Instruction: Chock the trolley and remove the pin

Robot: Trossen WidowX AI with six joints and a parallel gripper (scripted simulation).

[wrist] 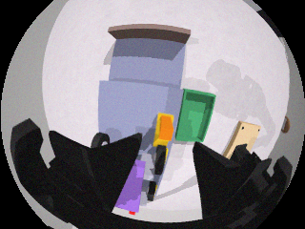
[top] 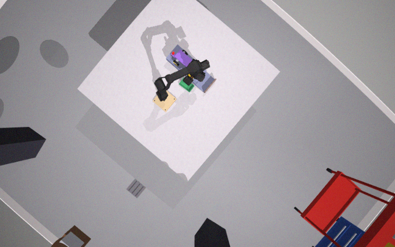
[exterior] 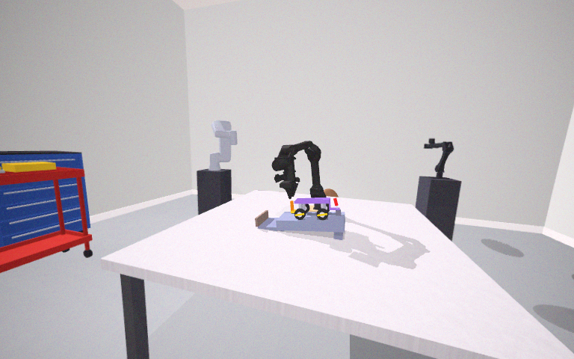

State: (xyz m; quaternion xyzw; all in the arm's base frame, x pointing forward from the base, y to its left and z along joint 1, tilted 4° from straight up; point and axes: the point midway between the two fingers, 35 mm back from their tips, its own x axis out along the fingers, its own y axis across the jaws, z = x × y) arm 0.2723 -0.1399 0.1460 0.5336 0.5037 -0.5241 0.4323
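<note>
Right now the stop pin is 230 mm to the left of my gripper tip, 60 mm ahead of it and 10 mm below it. The rest, counted from my gripper tip: yellow chock: 60 mm below, 30 mm to the left, 10 mm ahead; then purple trolley: 120 mm to the left, 70 mm ahead, 30 mm below; then blue-grey ramp: 110 mm to the left, 90 mm below, 70 mm ahead.
</note>
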